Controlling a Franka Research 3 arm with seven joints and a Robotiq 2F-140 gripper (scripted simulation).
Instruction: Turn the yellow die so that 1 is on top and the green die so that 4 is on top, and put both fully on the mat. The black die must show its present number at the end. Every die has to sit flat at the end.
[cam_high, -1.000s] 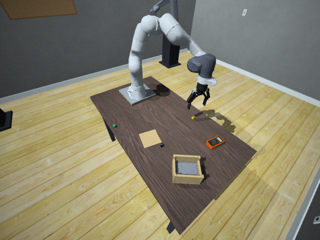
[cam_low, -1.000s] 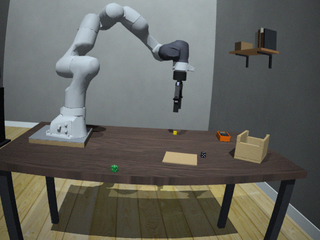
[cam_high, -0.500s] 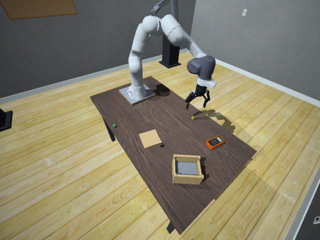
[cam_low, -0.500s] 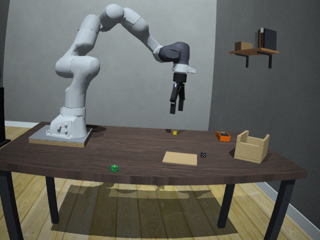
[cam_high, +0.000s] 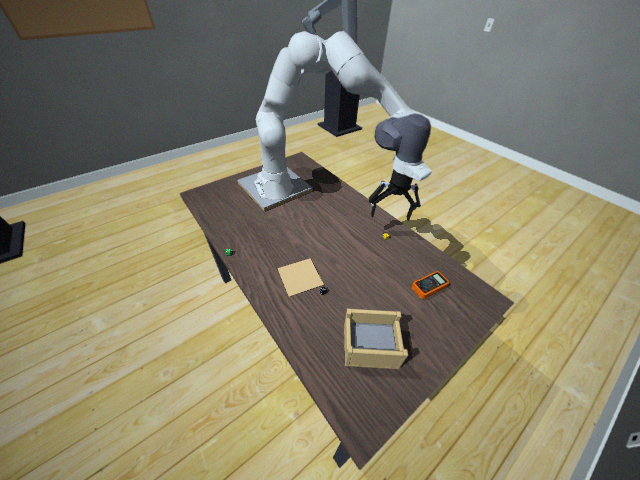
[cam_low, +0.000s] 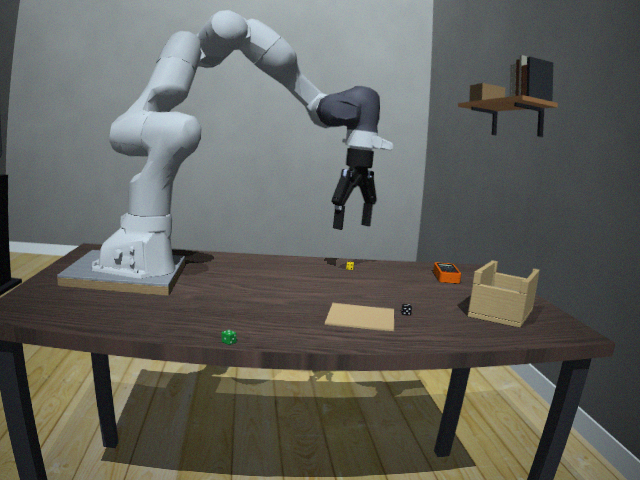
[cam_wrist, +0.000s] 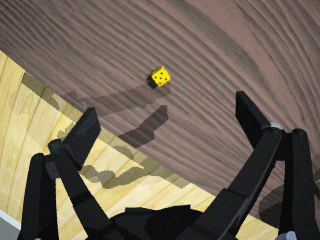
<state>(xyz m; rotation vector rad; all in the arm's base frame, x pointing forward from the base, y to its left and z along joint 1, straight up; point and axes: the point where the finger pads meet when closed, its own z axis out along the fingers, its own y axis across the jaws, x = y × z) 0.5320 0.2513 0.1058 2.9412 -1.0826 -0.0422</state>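
My hand is 120 mm above the yellow die. Round my hand: orange multimeter (290 mm ahead, 40 mm to the right, 120 mm below); then black die (80 mm ahead, 400 mm to the right, 120 mm below); then tan mat (20 mm behind, 430 mm to the right, 130 mm below).
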